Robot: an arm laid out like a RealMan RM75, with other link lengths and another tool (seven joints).
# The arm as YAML. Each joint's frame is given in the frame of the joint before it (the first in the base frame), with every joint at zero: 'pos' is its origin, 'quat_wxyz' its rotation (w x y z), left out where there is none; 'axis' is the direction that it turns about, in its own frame. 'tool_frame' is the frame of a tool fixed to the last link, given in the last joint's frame.
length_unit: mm
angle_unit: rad
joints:
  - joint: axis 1
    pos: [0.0, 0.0, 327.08]
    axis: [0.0, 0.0, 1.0]
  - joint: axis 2
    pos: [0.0, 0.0, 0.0]
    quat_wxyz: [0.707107, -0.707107, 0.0, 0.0]
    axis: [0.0, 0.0, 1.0]
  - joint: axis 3
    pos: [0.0, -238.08, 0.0]
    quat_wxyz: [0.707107, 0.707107, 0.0, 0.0]
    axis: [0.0, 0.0, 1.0]
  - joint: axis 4
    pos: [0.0, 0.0, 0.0]
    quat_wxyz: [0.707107, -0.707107, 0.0, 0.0]
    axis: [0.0, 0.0, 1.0]
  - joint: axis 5
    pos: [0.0, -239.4, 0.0]
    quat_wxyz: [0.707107, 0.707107, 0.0, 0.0]
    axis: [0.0, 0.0, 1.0]
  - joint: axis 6
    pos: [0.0, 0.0, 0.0]
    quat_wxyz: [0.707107, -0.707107, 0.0, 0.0]
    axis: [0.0, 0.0, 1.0]
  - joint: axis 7
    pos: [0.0, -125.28, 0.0]
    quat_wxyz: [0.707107, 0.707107, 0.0, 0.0]
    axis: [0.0, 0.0, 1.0]
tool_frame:
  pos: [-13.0, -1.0, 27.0]
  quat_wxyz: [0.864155, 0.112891, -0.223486, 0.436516]
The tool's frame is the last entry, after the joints.
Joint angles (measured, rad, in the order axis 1, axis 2, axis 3, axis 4, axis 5, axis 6, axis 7), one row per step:
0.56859, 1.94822, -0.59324, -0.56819, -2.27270, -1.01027, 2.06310
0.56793, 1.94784, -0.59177, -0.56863, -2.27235, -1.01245, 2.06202
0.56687, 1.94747, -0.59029, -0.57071, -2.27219, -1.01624, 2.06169
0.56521, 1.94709, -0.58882, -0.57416, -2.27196, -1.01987, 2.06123
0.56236, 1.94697, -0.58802, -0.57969, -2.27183, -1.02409, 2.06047
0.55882, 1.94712, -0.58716, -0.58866, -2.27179, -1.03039, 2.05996
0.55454, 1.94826, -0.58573, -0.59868, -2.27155, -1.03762, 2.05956
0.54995, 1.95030, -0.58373, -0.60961, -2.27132, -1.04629, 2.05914
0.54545, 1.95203, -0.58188, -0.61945, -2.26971, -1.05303, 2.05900
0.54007, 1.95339, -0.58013, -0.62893, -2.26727, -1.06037, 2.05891
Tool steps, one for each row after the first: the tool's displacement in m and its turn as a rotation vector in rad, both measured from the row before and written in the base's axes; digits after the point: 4 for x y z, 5 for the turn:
0.0001, -0.0003, 0.0003, 0.00001, 0.00100, 0.00055
0.0000, -0.0003, 0.0006, -0.00015, 0.00132, 0.00093
0.0001, -0.0003, 0.0011, 0.00083, 0.00036, 0.00109
0.0002, -0.0006, 0.0013, 0.00088, -0.00093, 0.00162
-0.0001, -0.0005, 0.0020, 0.00131, -0.00145, 0.00314
-0.0001, -0.0008, 0.0018, 0.00130, -0.00024, 0.00296
-0.0003, -0.0010, 0.0015, 0.00072, 0.00100, 0.00337
-0.0001, -0.0009, 0.0016, 0.00246, 0.00139, 0.00233
0.0002, -0.0012, 0.0017, 0.00242, 0.00219, 0.00159

